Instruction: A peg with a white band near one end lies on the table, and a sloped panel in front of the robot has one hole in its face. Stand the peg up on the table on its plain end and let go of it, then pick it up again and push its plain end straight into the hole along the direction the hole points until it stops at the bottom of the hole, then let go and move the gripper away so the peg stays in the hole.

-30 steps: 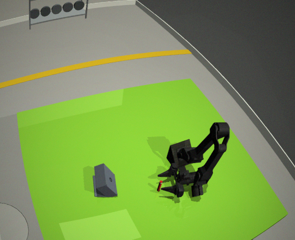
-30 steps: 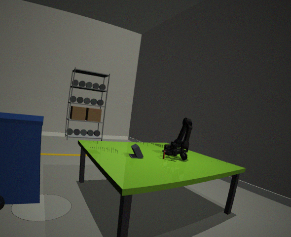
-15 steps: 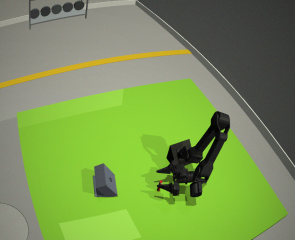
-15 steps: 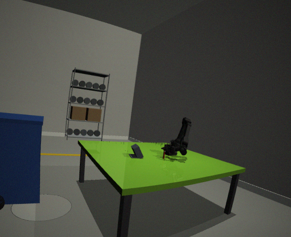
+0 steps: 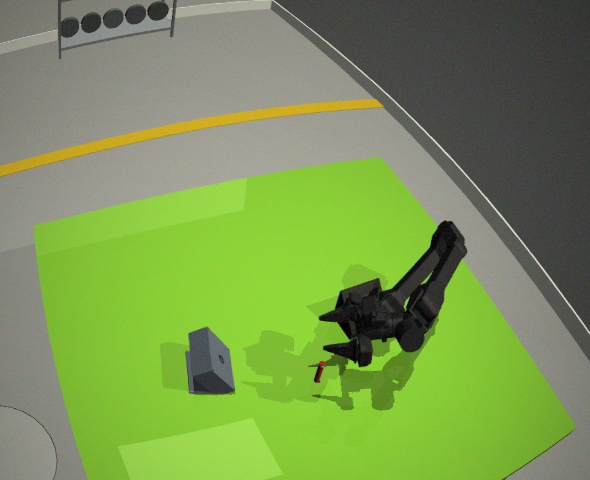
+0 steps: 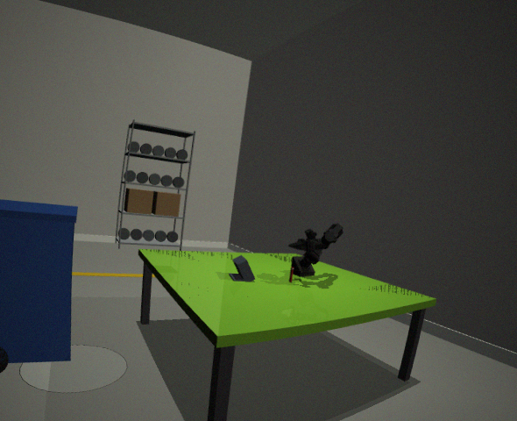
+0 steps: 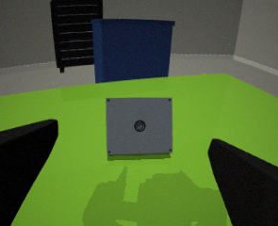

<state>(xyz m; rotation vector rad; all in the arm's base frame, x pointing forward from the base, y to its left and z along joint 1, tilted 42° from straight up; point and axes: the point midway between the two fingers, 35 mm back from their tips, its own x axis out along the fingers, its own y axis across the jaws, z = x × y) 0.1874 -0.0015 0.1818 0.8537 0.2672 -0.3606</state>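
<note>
Right now my gripper tip is 140 mm above the peg, 20 mm past it and 10 mm to the right of it. Round my gripper tip: sloped panel (210 mm ahead, 140 mm below, 100 mm to the right).
</note>
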